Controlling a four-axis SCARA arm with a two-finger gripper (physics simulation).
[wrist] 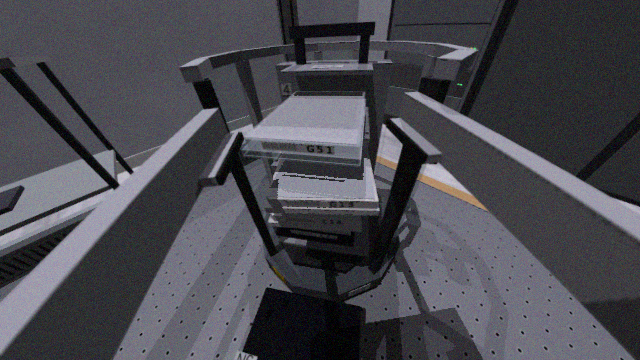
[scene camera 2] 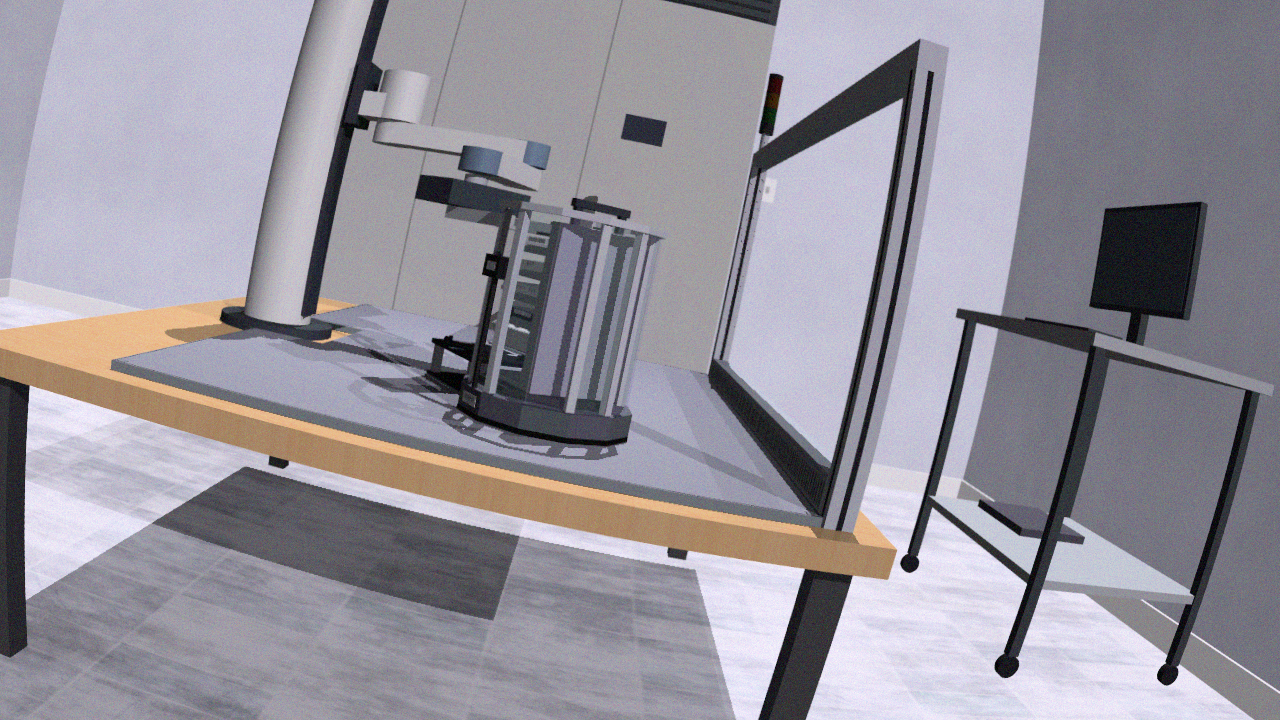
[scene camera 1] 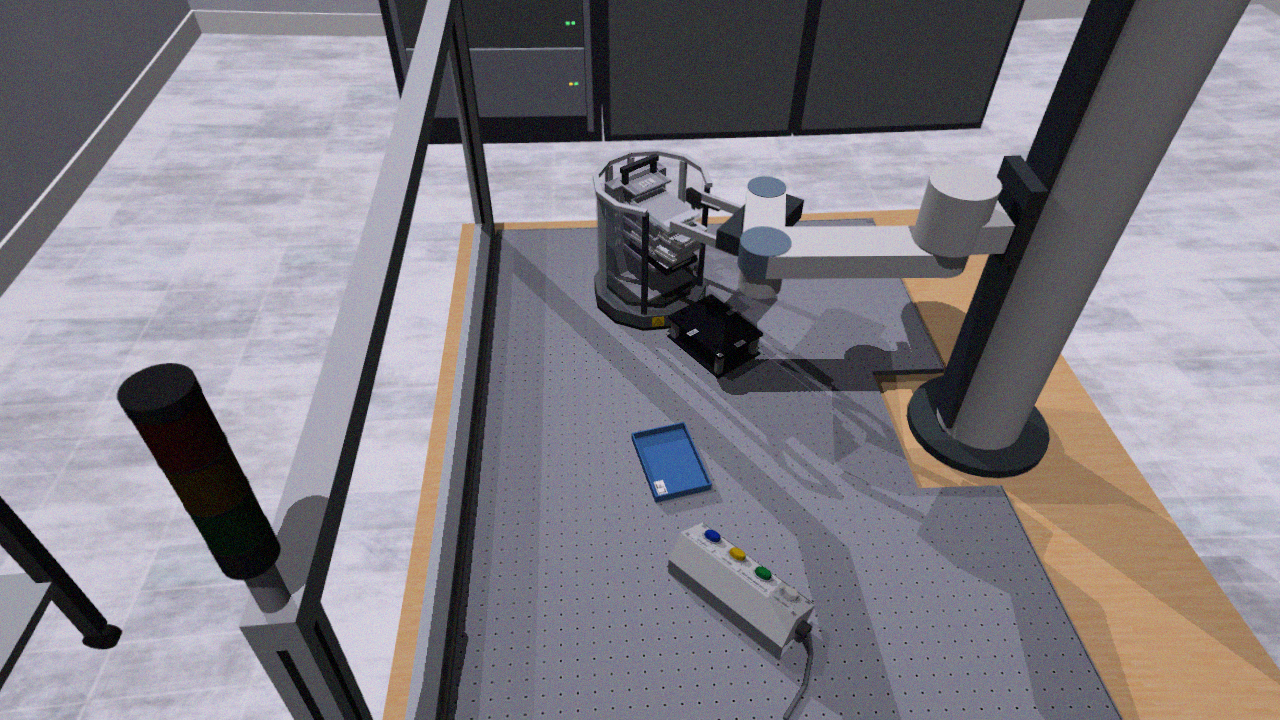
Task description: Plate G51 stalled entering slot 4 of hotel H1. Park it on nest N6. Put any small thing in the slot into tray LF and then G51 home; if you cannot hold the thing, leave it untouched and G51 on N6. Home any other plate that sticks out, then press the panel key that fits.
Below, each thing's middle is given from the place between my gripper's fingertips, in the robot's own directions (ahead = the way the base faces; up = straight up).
The clear well plate (scene camera 1: 663, 206) lies 4 cm to the right of my hand, 4 cm ahead of it and 2 cm below it. Round my hand: blue tray (scene camera 1: 673, 468): 42 cm to the left, 26 cm below, 6 cm ahead; then round plate rack (scene camera 2: 567, 294): 11 cm below, 8 cm to the right, 6 cm ahead.
